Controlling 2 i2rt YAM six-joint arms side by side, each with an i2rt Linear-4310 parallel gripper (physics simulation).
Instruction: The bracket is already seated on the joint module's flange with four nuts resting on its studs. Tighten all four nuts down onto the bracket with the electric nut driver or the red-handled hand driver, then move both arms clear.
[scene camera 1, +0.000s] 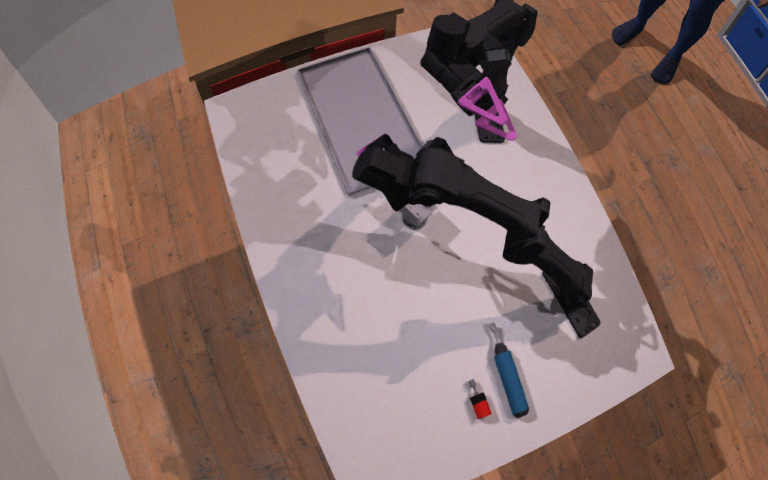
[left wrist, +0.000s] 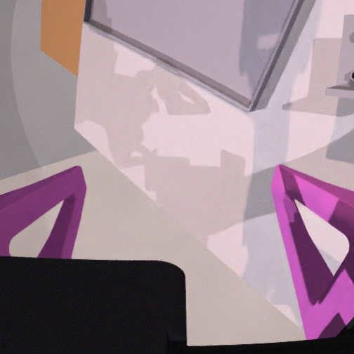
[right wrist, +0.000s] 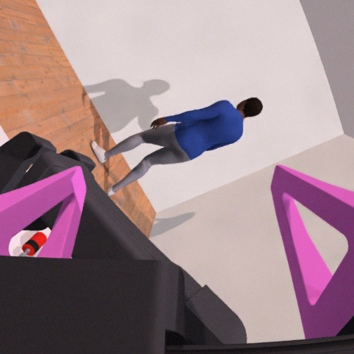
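Seen in the pictures: right gripper, fingertip midpoint: (scene camera 1: 510, 131); left arm's base at its link origin: (scene camera 1: 571, 299).
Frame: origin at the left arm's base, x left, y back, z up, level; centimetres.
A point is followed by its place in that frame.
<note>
The joint module (scene camera 1: 416, 216) @[z 11.0, x -33.6, y -26.3 cm] shows partly from under the left arm, with a grey part of it (left wrist: 345, 80) at the right edge of the left wrist view. Its bracket, studs and nuts cannot be made out. The blue electric nut driver (scene camera 1: 511, 382) @[z 4.0, x 9.3, y -25.2 cm] lies on the table at the lower right. The red-handled hand driver (scene camera 1: 480, 404) @[z 3.4, x 9.9, y -33.8 cm] (right wrist: 36, 242) lies beside it. My left gripper (scene camera 1: 364, 150) (left wrist: 178, 176) is open and empty over the tray, mostly hidden by its arm in the scene view. My right gripper (scene camera 1: 498, 121) @[z 51.5, x -26.1, y -15.7 cm] (right wrist: 177, 176) is open and empty near the table's upper right edge.
A grey tray (scene camera 1: 322, 133) @[z 1.5, x -67.8, y -32.6 cm] (left wrist: 170, 65) lies at the upper left of the white table (scene camera 1: 396, 418) @[z 0.0, x 3.0, y -51.3 cm]. The left arm (scene camera 1: 481, 195) @[z 45.3, x -20.5, y -24.3 cm] stretches across the table above the joint module. A wooden cabinet (scene camera 1: 271, 33) stands past the top edge. A person in blue (right wrist: 210, 129) stands on the floor.
</note>
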